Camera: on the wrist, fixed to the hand. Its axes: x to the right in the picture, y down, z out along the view.
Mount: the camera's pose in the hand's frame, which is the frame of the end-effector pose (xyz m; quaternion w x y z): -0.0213 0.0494 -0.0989 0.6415 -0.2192 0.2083 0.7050
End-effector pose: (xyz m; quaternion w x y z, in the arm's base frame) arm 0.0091 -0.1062 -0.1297 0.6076 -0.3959 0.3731 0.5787
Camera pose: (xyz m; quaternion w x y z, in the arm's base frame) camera -0.0409 -0.2043 -0.1531 0.1827 0.2447 -0.5182 -0.7989
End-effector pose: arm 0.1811 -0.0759 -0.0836 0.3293 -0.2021 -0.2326 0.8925
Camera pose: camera 0.2225 -0.0959 -0.1864 0.4138 0.5517 0.1338 -0.7116
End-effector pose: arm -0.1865 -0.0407 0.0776 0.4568 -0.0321 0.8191 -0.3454
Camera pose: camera -0.2374 0.0577 0.0977 0.3589 0.5287 0.7190 0.2733
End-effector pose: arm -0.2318 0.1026 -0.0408 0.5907 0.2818 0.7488 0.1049
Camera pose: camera -0.3074 0.1488 0.0287 0.2108 0.5573 0.3817 0.7066
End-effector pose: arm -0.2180 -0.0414 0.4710 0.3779 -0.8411 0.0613 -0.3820
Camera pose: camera -0.2919 -0.1262 0.4664 0.3146 -0.4996 0.7948 -0.1404
